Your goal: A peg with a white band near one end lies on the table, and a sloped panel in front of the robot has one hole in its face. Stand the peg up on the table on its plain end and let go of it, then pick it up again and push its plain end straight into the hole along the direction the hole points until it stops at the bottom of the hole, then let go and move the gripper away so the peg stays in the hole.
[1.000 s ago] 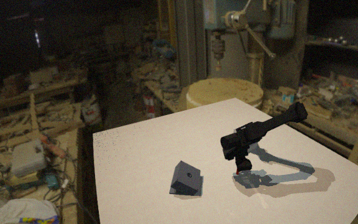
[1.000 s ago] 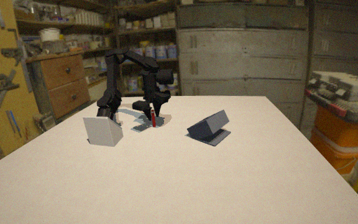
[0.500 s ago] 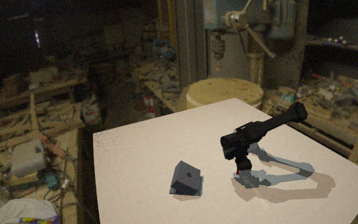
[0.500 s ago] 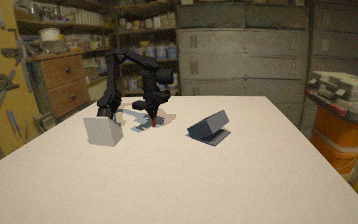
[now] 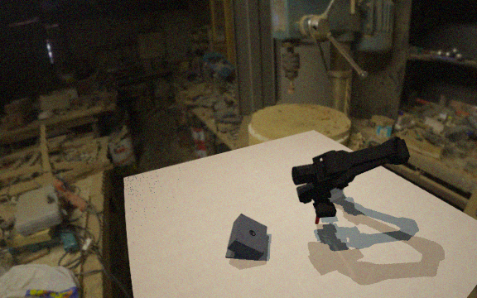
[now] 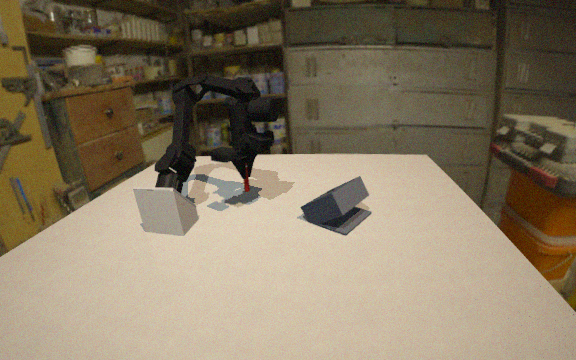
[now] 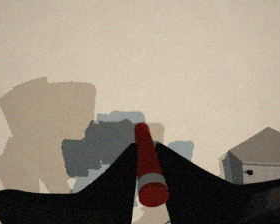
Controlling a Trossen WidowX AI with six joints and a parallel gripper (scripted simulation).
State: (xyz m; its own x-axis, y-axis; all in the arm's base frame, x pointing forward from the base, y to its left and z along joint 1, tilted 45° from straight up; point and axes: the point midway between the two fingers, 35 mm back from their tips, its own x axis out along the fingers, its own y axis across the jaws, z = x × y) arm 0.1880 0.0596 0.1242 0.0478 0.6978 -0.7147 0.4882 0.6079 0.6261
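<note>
Right now the dark sloped panel is 240 mm ahead of my gripper tip, 70 mm to the right of it and 40 mm below it. The rest, counted from my gripper tip: red peg (20 mm above).
</note>
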